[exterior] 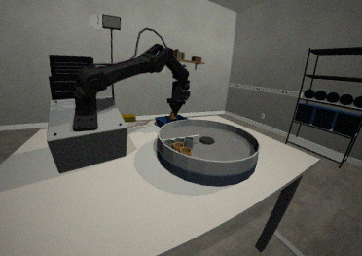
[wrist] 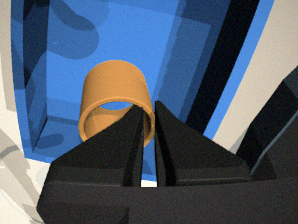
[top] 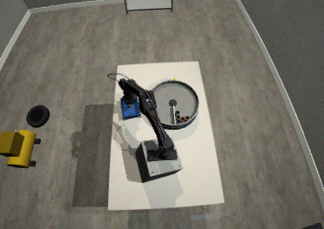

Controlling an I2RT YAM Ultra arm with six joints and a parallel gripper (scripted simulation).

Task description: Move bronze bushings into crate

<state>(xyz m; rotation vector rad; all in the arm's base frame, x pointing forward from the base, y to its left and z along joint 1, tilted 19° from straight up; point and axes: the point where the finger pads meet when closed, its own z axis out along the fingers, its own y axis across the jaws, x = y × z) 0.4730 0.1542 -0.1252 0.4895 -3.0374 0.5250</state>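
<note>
The blue crate is 6 cm below my hand and 2 cm to the left of it. The rest, counted from my hand: turntable 34 cm to the right, 3 cm below, 3 cm behind.
</note>
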